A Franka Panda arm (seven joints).
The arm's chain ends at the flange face. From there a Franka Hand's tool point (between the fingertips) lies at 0.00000 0.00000 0.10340 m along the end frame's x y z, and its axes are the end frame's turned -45 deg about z.
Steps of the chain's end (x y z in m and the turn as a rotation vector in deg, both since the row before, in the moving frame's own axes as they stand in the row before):
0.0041, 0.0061, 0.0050, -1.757, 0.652, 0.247
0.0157, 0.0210, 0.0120, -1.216, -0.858, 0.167
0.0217, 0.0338, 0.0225, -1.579, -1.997, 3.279
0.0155, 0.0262, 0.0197, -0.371, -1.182, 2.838
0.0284, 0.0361, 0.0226, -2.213, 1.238, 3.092
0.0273, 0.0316, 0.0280, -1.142, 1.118, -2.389
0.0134, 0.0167, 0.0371, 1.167, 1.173, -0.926
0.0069, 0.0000, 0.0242, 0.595, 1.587, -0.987
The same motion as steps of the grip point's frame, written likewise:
-0.0028, 0.0103, 0.0049, -1.703, -0.781, 0.247
-0.0064, 0.0264, 0.0120, -0.253, -1.467, 0.167
-0.0131, 0.0386, 0.0224, 0.296, -2.529, 3.279
-0.0095, 0.0284, 0.0197, 0.573, -1.098, 2.838
-0.0068, 0.0500, 0.0225, -2.440, -0.689, 3.092
-0.0030, 0.0445, 0.0280, -1.598, -0.017, -2.389
0.0007, 0.0213, 0.0371, -0.004, 1.655, -0.926
0.0077, 0.0061, 0.0242, -0.701, 1.543, -0.987

